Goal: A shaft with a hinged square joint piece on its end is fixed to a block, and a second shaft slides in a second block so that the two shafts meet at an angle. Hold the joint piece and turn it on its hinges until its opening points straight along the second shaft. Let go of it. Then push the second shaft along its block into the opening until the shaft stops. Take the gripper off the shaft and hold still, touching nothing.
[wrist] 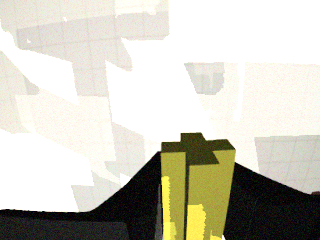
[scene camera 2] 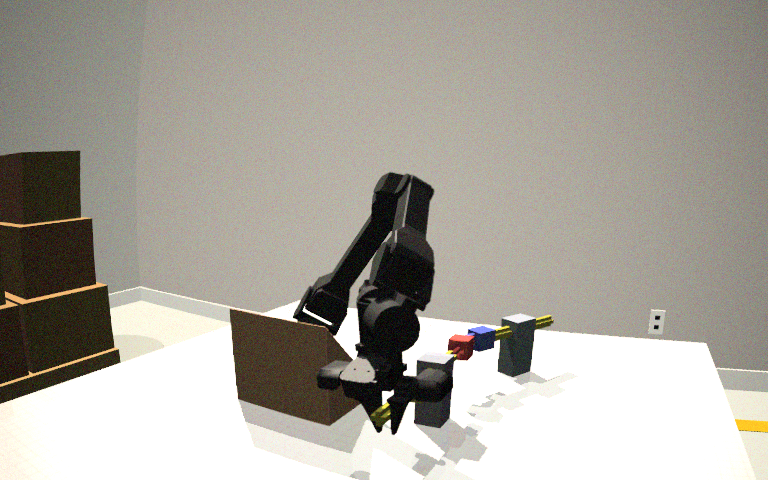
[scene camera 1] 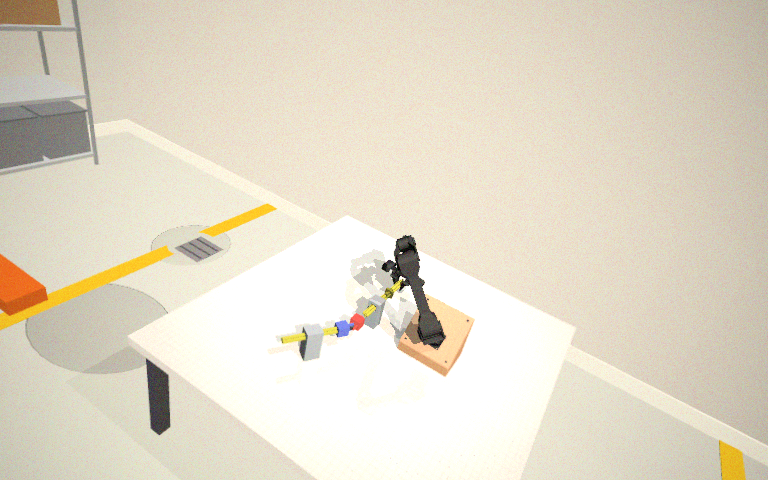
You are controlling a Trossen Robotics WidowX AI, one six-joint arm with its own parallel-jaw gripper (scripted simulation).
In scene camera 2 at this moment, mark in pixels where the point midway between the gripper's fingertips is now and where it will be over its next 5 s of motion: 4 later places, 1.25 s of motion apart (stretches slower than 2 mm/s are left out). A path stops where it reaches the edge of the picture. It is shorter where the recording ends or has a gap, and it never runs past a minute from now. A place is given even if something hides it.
The gripper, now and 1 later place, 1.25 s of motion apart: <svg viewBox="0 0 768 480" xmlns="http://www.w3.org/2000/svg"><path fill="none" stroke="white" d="M387 433L393 425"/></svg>
